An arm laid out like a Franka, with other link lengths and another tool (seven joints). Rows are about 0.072 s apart.
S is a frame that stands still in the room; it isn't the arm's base.
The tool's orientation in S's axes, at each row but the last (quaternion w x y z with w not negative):
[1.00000, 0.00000, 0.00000, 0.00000]
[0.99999, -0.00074, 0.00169, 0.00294]
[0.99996, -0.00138, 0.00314, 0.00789]
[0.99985, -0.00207, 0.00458, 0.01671]
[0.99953, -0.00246, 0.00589, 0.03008]
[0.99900, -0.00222, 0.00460, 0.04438]
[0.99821, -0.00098, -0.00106, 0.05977]
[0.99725, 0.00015, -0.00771, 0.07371]
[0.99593, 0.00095, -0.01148, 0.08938]
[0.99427, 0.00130, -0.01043, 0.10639]
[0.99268, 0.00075, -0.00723, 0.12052]
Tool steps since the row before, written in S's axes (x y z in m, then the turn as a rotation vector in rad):
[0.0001, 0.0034, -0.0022, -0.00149, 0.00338, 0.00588]
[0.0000, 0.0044, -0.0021, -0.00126, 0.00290, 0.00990]
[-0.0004, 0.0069, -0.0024, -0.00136, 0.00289, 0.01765]
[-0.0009, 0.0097, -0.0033, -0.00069, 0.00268, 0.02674]
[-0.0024, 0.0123, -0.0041, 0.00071, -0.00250, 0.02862]
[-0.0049, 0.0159, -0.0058, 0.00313, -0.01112, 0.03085]
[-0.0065, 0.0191, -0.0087, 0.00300, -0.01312, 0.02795]
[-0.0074, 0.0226, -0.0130, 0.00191, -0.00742, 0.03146]
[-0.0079, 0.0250, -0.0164, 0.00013, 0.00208, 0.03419]
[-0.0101, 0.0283, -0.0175, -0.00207, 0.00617, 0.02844]
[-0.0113, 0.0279, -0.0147, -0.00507, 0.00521, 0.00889]
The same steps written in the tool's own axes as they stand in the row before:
[0.0001, 0.0034, -0.0022, -0.00149, 0.00338, 0.00588]
[0.0000, 0.0044, -0.0021, -0.00128, 0.00289, 0.00990]
[-0.0003, 0.0069, -0.0024, -0.00143, 0.00286, 0.01765]
[-0.0005, 0.0097, -0.0033, -0.00085, 0.00259, 0.02674]
[-0.0016, 0.0124, -0.0041, 0.00022, -0.00267, 0.02861]
[-0.0034, 0.0163, -0.0058, 0.00184, -0.01148, 0.03082]
[-0.0042, 0.0198, -0.0087, 0.00147, -0.01344, 0.02792]
[-0.0042, 0.0235, -0.0129, 0.00128, -0.00765, 0.03144]
[-0.0037, 0.0260, -0.0163, 0.00129, 0.00202, 0.03417]
[-0.0043, 0.0298, -0.0174, -0.00012, 0.00648, 0.02845]
[-0.0045, 0.0298, -0.0146, -0.00355, 0.00627, 0.00894]

